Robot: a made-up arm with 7 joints. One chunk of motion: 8 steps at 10 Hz.
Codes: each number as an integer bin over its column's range. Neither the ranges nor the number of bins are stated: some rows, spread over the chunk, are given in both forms.
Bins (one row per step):
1: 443 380 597 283 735 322 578
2: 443 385 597 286 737 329 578
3: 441 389 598 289 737 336 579
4: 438 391 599 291 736 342 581
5: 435 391 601 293 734 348 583
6: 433 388 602 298 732 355 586
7: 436 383 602 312 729 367 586
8: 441 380 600 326 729 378 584
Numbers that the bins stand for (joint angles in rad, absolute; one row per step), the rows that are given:
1: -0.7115 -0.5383 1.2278 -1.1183 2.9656 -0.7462 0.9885
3: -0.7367 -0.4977 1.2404 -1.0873 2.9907 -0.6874 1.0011
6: -0.8374 -0.5023 1.2907 -1.0408 2.9278 -0.6075 1.0893
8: -0.7367 -0.5383 1.2656 -0.8962 2.8900 -0.5108 1.0641
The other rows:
2: -0.7115 -0.5158 1.2278 -1.1028 2.9907 -0.7168 0.9885
4: -0.7744 -0.4887 1.2530 -1.0769 2.9781 -0.6622 1.0263
5: -0.8122 -0.4887 1.2781 -1.0666 2.9530 -0.6369 1.0515
7: -0.7996 -0.5248 1.2907 -0.9685 2.8900 -0.5571 1.0893

